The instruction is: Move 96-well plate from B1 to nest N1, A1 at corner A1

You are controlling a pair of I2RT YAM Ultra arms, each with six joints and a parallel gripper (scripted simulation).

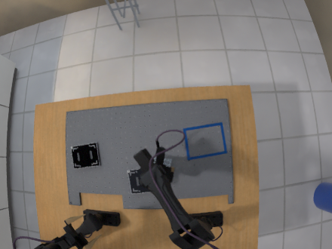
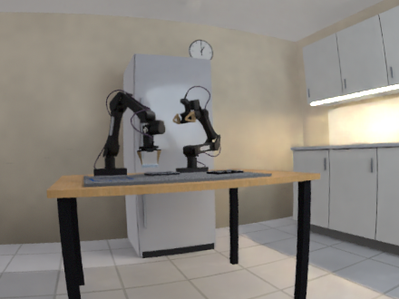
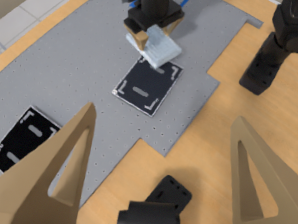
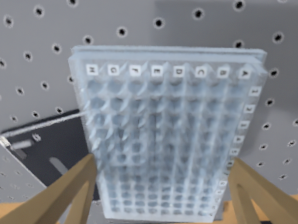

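The 96-well plate lies 10 mm below my right hand.
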